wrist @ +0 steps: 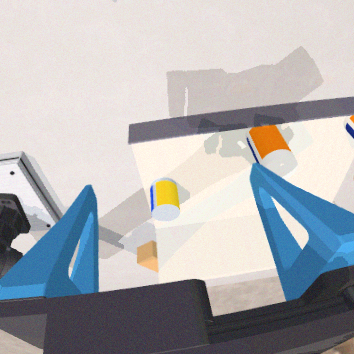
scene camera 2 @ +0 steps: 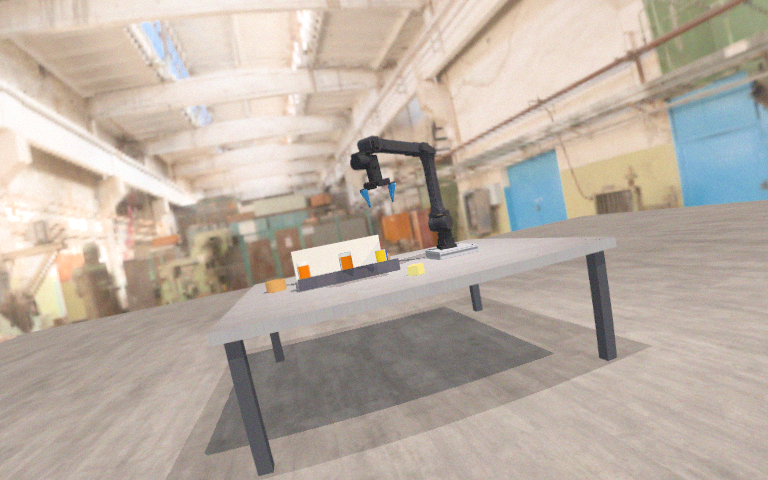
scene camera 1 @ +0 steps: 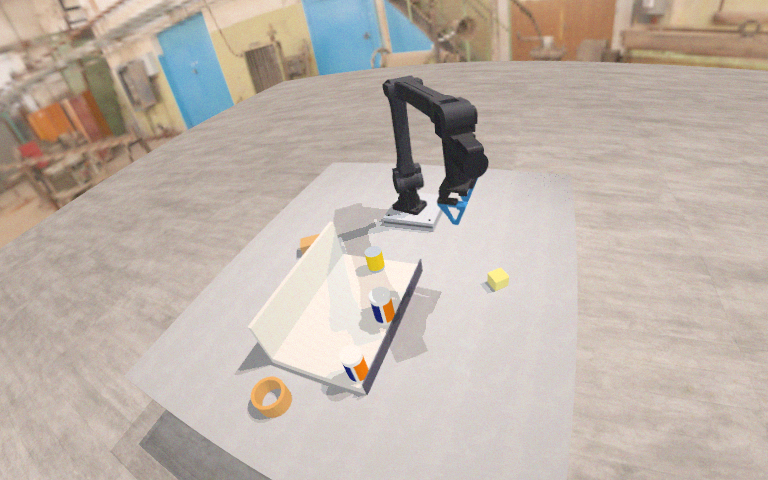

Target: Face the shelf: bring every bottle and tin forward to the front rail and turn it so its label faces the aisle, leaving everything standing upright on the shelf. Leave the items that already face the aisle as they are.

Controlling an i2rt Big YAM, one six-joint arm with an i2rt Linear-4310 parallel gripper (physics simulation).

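Places are measured from the arm's base along level axes (x ahead, y left, z up), in metres.
Where they show: gripper, fingertip midpoint: [wrist: 173, 180] [scene camera 2: 381, 205] [scene camera 1: 460, 212]; arm's base, origin of the base link: [wrist: 4, 211] [scene camera 2: 446, 247] [scene camera 1: 409, 206].
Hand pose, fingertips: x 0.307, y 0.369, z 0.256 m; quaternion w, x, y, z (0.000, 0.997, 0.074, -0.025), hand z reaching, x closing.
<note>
Things, the pixels of their centre, and the offset from my fingertips. "spot": a spot on its surface instead.
- white shelf, surface spot: [scene camera 1: 291, 285] spot: dx +0.298, dy -0.394, dz -0.154 m
- dark front rail, body centre: [wrist: 260, 113] [scene camera 1: 397, 320] [scene camera 2: 350, 275] dx +0.190, dy -0.116, dz -0.274 m
- short yellow tin, body centre: [wrist: 164, 198] [scene camera 1: 374, 259] [scene camera 2: 381, 257] dx +0.035, dy -0.297, dz -0.234 m
- middle bottle, body centre: [wrist: 269, 149] [scene camera 1: 382, 306] [scene camera 2: 346, 263] dx +0.200, dy -0.151, dz -0.220 m
- far-end bottle, body centre: [scene camera 1: 354, 364] [scene camera 2: 304, 272] dx +0.387, dy -0.105, dz -0.221 m
- orange ring, body centre: [scene camera 1: 271, 397] [scene camera 2: 276, 285] dx +0.565, dy -0.267, dz -0.271 m
- orange block, body centre: [wrist: 154, 256] [scene camera 1: 313, 245] dx +0.034, dy -0.605, dz -0.271 m
- yellow cube, body centre: [scene camera 1: 498, 279] [scene camera 2: 415, 269] dx -0.079, dy +0.084, dz -0.277 m
The white shelf [scene camera 1: 291, 285] [scene camera 2: 317, 258] has a dark front rail [scene camera 1: 394, 325] [scene camera 2: 362, 275] [wrist: 165, 131]. A short yellow tin [scene camera 1: 374, 260] [scene camera 2: 380, 255] [wrist: 168, 194] stands upright near the robot-side end, set back from the rail; blue shows on its left in the wrist view. The middle bottle [scene camera 1: 382, 308] [scene camera 2: 346, 262] [wrist: 270, 143] and the far-end bottle [scene camera 1: 355, 367] [scene camera 2: 304, 272] [wrist: 351, 127] stand upright close to the rail, orange towards it, with blue patches round the side. My gripper [scene camera 1: 457, 217] [scene camera 2: 381, 203] [wrist: 173, 180] is open and empty, high above the shelf area.
An orange ring [scene camera 1: 277, 412] [scene camera 2: 275, 286] lies beyond the shelf's far end. An orange block [scene camera 1: 308, 243] [wrist: 148, 254] is behind the shelf's back panel. A yellow cube [scene camera 1: 498, 279] [scene camera 2: 416, 269] lies on the table in front of the rail.
</note>
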